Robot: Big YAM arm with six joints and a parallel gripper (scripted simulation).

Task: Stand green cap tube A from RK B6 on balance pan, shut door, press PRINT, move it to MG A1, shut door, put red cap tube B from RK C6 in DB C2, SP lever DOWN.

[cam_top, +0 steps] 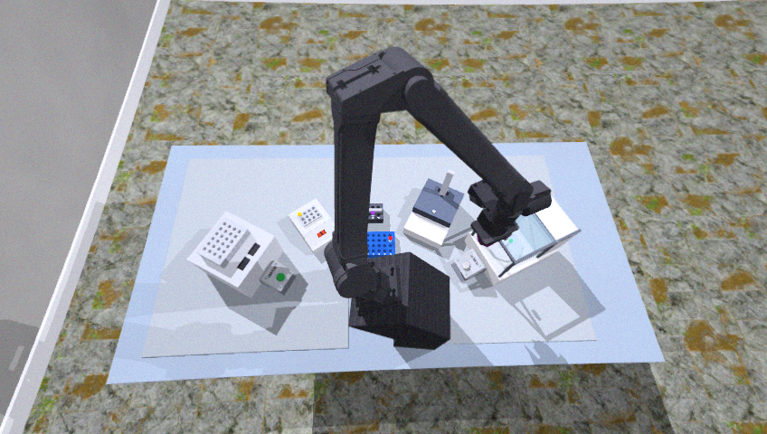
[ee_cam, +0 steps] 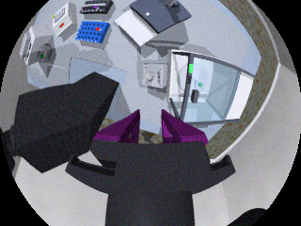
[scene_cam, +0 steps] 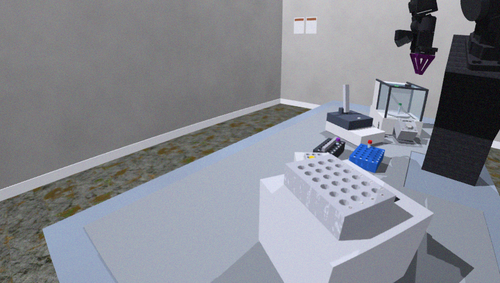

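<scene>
My gripper is now 110 mm to the left of the balance door, 70 mm above it and 50 mm short of it. Also, from my hand: white print key: 210 mm below; then SP lever: 260 mm ahead, 140 mm below, 50 mm to the left; then round pan: 200 mm below, 130 mm to the right, 60 mm ahead.
</scene>
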